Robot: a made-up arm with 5 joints.
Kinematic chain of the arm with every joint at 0, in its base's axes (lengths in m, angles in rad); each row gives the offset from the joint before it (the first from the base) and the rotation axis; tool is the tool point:
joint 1: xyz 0 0 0.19 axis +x
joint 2: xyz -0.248 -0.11 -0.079 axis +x
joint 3: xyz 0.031 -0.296 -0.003 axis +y
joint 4: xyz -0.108 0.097 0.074 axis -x
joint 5: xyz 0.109 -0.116 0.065 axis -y
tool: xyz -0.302 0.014 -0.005
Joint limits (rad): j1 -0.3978..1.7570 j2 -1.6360..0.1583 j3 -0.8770..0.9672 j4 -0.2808..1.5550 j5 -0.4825..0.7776
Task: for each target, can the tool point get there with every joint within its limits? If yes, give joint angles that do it. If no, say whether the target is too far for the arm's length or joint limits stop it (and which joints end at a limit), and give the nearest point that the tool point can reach.
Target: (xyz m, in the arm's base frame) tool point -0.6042 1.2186 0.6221
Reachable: no: too far | nearest point -0.3462 0.3229 0.3268 | short by 0.978 m
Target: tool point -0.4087 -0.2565 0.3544
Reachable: yes | joints 1.0300 -0.9073 0.3278 0.4299 -0.3040
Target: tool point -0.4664 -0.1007 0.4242
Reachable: yes | joints 0.9187 -1.3416 0.1098 0.3265 -0.3846
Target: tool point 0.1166 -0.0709 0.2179
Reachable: no: joint limits stop it (at a limit: joint 1, joint 3, joint 5) | nearest point -0.1397 -0.2200 0.3250 | short by 0.315 m
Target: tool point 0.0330 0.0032 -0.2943
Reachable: no: joint limits stop it (at a limit: joint 1, joint 2, joint 3, joint 4, joint 5) | nearest point -0.1937 -0.0367 -0.3247 | short by 0.232 m
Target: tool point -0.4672 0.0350 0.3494
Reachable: yes | joints 0.3391 -1.2144 0.2041 1.2135 -0.1519
